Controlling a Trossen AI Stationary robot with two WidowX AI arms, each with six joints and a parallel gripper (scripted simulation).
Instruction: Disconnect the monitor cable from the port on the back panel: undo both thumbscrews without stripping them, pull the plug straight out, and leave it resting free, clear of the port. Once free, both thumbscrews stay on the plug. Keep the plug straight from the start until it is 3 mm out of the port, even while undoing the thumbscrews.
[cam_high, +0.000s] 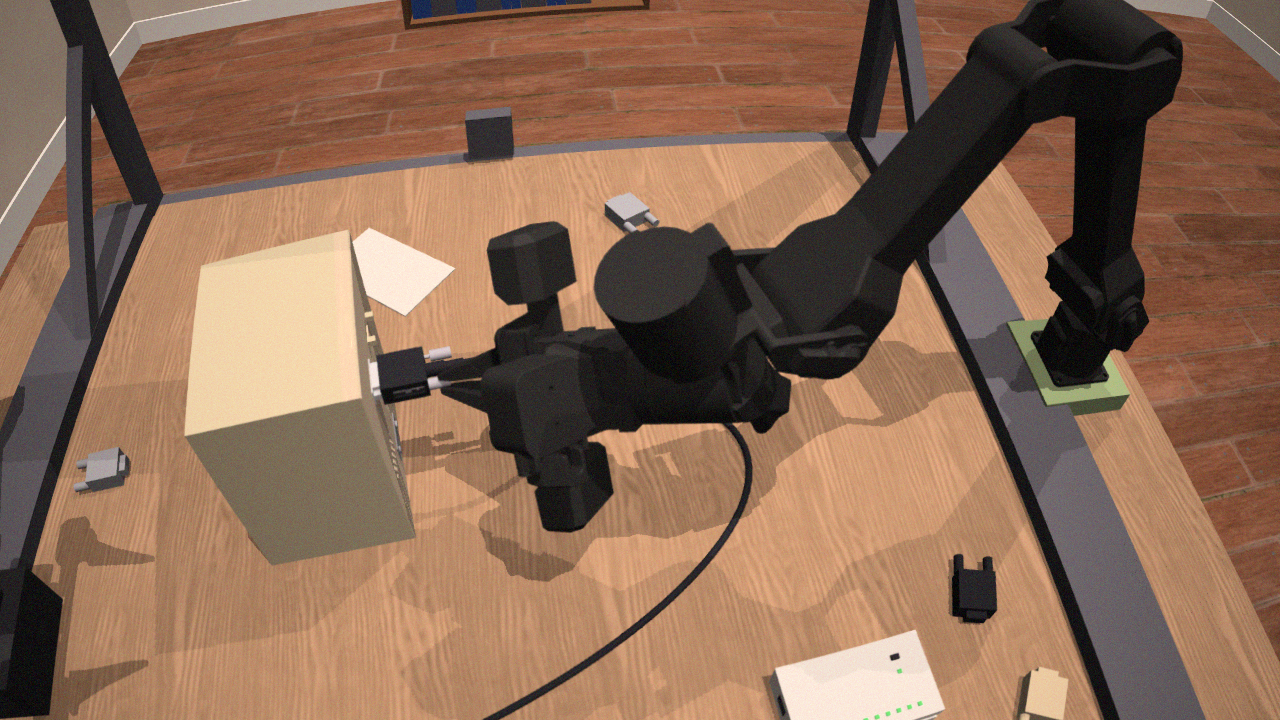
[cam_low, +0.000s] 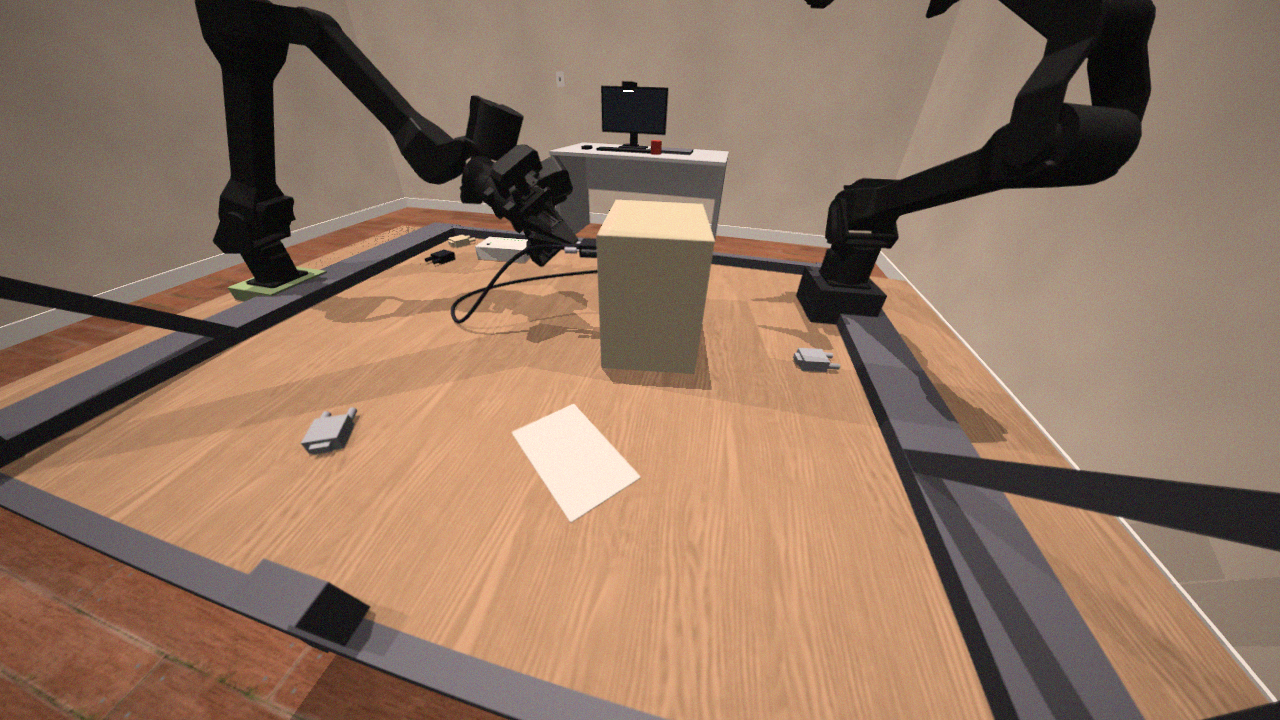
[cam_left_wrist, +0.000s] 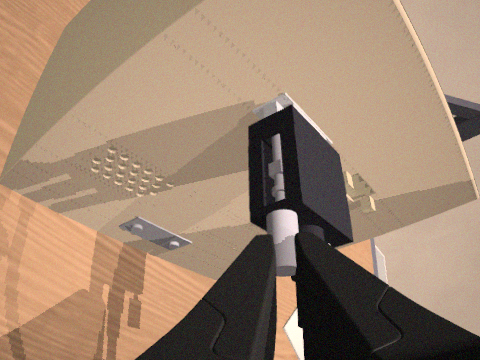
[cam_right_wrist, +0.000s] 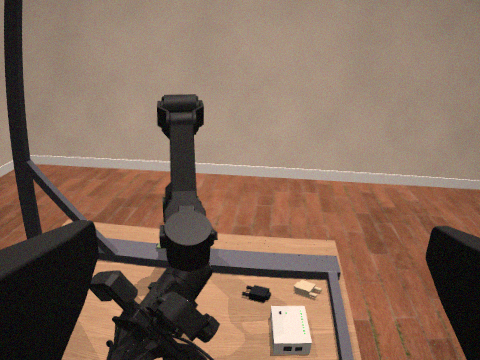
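Now: the black monitor plug 3 cm behind my left hand, 4 cm to the right of it and 1 cm below it. From my left hand the other things lie so: white device: 25 cm ahead, 17 cm to the left, 12 cm below; white sheet: 28 cm behind, 6 cm to the right, 13 cm below; beige box: 6 cm behind, 13 cm to the right, 5 cm below.
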